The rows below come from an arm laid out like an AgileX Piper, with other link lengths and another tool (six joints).
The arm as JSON. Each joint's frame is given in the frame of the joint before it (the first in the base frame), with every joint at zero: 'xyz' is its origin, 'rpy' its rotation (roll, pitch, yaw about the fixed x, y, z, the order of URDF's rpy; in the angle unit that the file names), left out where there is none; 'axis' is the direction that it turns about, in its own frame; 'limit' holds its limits. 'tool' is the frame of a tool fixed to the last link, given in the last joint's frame.
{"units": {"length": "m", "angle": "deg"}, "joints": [
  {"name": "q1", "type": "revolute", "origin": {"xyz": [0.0, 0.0, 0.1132]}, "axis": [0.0, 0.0, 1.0], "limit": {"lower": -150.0, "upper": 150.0}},
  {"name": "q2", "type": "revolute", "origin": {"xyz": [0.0, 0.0, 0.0]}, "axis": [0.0, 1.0, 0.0], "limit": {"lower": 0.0, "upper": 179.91}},
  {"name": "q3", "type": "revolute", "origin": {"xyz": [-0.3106, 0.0, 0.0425]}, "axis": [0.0, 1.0, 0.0], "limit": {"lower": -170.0, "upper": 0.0}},
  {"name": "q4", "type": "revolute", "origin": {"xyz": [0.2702, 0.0, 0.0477]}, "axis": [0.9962, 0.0, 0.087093], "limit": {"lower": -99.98, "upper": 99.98}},
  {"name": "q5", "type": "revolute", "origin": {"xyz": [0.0, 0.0, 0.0]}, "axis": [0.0, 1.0, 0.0], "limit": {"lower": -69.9, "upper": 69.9}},
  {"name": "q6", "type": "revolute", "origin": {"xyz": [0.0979, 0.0, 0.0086]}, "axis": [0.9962, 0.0, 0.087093], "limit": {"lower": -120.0, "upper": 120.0}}
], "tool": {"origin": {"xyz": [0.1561, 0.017, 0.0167], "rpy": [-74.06, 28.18, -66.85]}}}
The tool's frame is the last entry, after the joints.
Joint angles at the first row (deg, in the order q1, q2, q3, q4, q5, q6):
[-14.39, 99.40, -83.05, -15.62, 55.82, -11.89]
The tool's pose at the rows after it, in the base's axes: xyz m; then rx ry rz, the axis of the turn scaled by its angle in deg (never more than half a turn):
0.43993 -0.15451 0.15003 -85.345 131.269 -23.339
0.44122 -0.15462 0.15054 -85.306 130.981 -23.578
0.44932 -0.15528 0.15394 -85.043 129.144 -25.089
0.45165 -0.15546 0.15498 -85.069 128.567 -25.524
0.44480 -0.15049 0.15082 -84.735 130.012 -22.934
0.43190 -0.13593 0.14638 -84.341 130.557 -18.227
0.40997 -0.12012 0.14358 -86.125 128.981 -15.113
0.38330 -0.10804 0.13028 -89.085 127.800 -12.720
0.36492 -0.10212 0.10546 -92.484 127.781 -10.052
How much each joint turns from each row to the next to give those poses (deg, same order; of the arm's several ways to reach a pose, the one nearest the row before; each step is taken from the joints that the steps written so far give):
[0.00, 0.00, 0.00, 0.00, 0.00, 0.00]
[0.00, 0.00, 0.00, 0.00, -0.31, 0.00]
[0.00, 0.00, 0.01, 0.00, -1.98, 0.00]
[0.00, 0.00, -0.01, 0.00, -0.58, -0.09]
[0.00, 0.00, 0.00, 1.24, 1.90, -0.31]
[0.00, -1.31, 1.58, 3.26, 1.76, -1.46]
[0.00, -3.93, 5.15, 2.63, -0.59, -2.86]
[0.00, -3.90, 7.04, 1.23, -2.06, -2.73]
[0.00, -0.75, 5.47, 0.14, -2.51, -2.08]

